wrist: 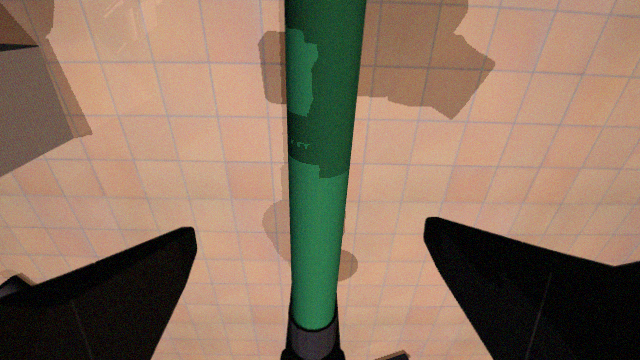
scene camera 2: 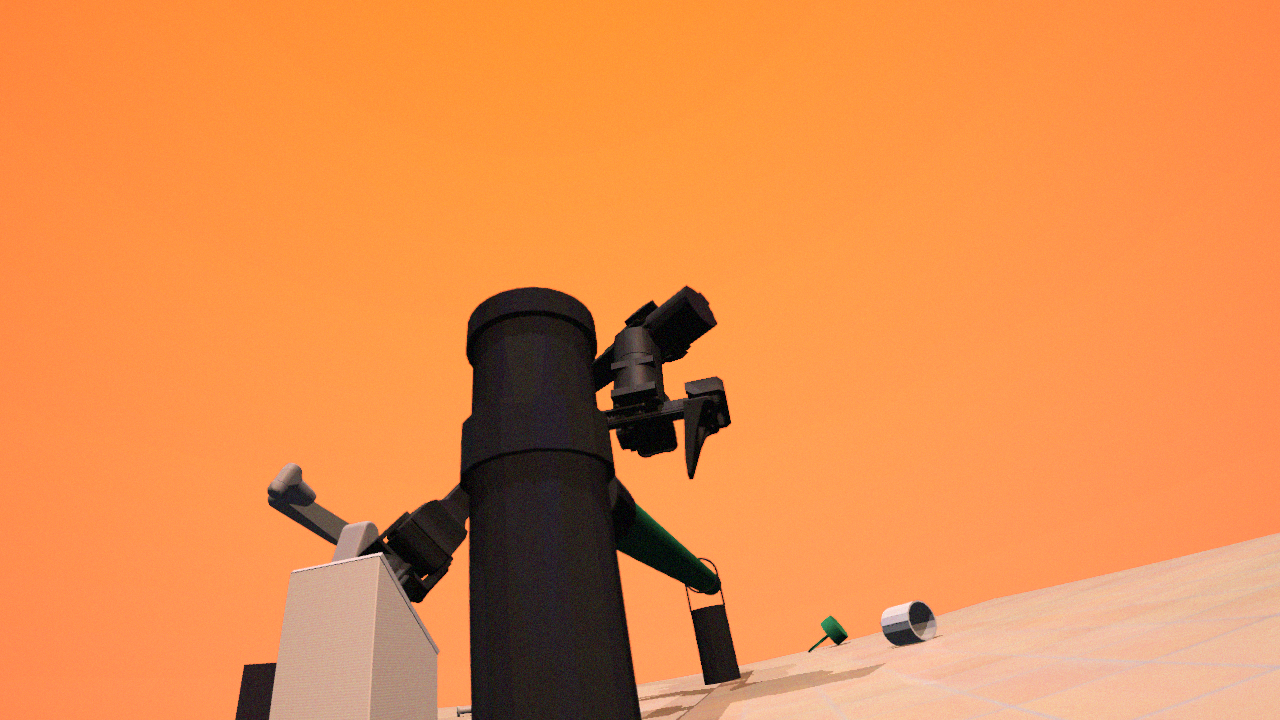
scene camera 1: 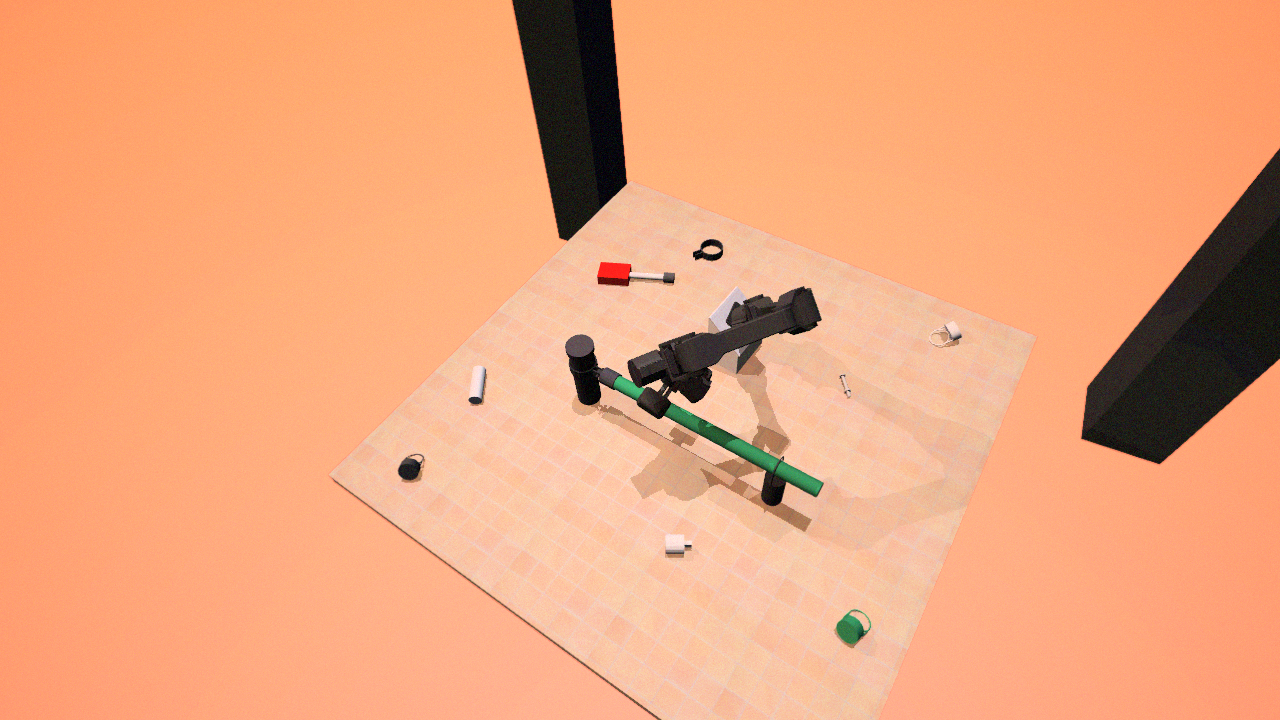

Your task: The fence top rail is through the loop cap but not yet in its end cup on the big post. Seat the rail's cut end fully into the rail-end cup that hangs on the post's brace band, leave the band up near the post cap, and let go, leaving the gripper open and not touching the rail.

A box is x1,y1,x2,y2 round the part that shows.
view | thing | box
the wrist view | my gripper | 0,217,639,359
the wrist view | green rail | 284,0,365,329
